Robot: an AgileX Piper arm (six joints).
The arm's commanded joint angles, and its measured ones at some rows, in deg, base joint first. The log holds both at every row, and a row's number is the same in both.
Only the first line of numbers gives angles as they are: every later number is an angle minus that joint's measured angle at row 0.
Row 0, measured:
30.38, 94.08, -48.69, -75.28, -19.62, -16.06
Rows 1 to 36, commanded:
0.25, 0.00, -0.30, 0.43, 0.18, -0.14
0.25, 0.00, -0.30, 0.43, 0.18, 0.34
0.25, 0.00, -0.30, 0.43, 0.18, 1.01
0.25, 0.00, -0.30, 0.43, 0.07, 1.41
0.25, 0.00, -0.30, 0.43, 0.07, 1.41
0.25, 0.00, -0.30, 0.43, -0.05, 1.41
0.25, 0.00, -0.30, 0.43, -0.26, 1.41
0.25, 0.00, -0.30, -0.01, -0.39, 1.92
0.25, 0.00, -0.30, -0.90, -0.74, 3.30
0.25, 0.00, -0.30, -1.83, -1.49, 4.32
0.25, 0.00, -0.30, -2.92, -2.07, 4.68
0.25, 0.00, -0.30, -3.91, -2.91, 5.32
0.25, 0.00, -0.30, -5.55, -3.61, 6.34
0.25, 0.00, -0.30, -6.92, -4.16, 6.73
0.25, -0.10, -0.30, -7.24, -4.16, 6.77
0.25, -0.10, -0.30, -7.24, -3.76, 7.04
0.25, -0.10, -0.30, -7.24, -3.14, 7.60
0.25, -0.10, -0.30, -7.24, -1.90, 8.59
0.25, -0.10, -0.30, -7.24, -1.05, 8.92
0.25, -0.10, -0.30, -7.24, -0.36, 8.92
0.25, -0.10, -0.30, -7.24, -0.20, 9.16
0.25, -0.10, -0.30, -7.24, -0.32, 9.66
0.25, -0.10, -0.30, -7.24, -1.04, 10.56
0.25, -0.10, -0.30, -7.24, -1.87, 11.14
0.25, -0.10, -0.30, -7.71, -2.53, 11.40
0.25, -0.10, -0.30, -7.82, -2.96, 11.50
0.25, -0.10, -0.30, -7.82, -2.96, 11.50
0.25, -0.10, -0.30, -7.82, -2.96, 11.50
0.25, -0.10, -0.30, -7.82, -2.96, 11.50
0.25, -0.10, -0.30, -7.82, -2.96, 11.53
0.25, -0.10, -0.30, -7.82, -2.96, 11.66
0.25, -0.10, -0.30, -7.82, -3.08, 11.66
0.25, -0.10, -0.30, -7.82, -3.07, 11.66
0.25, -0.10, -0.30, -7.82, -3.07, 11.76
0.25, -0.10, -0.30, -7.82, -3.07, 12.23
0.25, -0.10, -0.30, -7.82, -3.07, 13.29
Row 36, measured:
0.10, 0.03, 0.00, -8.04, -2.04, 11.12
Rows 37 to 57, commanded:
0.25, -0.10, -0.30, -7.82, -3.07, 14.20
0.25, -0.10, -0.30, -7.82, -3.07, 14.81
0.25, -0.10, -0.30, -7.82, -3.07, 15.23
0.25, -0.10, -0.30, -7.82, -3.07, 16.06
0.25, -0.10, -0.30, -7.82, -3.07, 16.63
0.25, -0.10, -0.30, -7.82, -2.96, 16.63
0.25, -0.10, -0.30, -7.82, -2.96, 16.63
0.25, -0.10, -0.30, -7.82, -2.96, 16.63
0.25, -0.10, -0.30, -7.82, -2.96, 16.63
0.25, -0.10, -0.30, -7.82, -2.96, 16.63
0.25, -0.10, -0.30, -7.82, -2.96, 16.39
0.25, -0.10, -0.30, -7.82, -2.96, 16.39
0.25, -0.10, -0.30, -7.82, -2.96, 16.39
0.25, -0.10, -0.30, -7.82, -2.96, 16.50
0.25, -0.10, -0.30, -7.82, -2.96, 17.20
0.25, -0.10, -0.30, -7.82, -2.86, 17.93
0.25, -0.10, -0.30, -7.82, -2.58, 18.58
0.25, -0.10, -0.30, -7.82, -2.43, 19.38
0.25, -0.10, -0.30, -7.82, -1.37, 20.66
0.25, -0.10, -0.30, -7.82, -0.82, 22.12
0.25, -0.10, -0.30, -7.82, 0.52, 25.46
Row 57, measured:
0.10, 0.12, -0.02, -8.71, -2.02, 18.89
